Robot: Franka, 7 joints.
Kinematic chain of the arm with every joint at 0, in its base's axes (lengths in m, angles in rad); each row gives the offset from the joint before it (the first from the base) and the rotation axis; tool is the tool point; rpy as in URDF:
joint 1: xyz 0 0 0.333 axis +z
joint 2: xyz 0 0 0 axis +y
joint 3: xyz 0 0 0.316 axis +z
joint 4: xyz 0.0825 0 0 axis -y
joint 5: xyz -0.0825 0 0.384 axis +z
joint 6: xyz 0 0 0 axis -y
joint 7: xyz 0.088 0 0 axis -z
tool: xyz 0 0 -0.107 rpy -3.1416 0 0
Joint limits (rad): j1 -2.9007..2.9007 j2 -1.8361..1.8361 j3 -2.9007..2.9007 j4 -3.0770..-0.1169 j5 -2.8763..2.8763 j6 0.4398..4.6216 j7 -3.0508..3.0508
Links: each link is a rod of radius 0.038 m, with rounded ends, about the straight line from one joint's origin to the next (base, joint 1, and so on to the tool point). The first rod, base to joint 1, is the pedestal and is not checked.
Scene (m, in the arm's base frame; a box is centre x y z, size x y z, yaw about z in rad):
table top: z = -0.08
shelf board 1: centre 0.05 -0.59 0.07 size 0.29 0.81 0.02 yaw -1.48
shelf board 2: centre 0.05 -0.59 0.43 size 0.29 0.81 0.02 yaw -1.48
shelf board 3: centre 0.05 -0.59 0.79 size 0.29 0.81 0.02 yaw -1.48
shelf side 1: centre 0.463 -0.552 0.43 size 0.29 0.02 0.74 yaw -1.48
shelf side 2: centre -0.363 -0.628 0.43 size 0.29 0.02 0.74 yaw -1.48
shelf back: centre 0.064 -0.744 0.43 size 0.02 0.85 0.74 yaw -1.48
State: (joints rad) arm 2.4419 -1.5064 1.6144 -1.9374 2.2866 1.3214 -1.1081
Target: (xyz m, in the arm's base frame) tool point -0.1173 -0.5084 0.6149
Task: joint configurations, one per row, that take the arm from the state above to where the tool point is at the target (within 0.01 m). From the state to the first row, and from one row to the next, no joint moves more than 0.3 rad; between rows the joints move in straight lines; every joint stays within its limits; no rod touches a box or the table.
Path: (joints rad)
1: 2.5279 -1.4847 1.5805 -2.1705 2.2152 1.2543 -1.1081
2: 2.6139 -1.4630 1.5467 -2.4036 2.1438 1.1872 -1.1081
3: 2.6999 -1.4412 1.5128 -2.6367 2.0724 1.1202 -1.1081
4: 2.7859 -1.4195 1.4790 -2.8698 2.0010 1.0531 -1.1081
5: 2.7734 -1.4401 1.2092 -2.7888 2.0889 1.1033 -1.1081
6: 2.7609 -1.4607 0.9394 -2.7078 2.1767 1.1534 -1.1081
7: 2.7485 -1.4813 0.6696 -2.6268 2.2645 1.2036 -1.1081
8: 2.6726 -1.4206 0.8100 -2.3879 2.3000 1.2489 -1.1081
9: 2.5967 -1.3600 0.9504 -2.1489 2.3354 1.2942 -1.1081

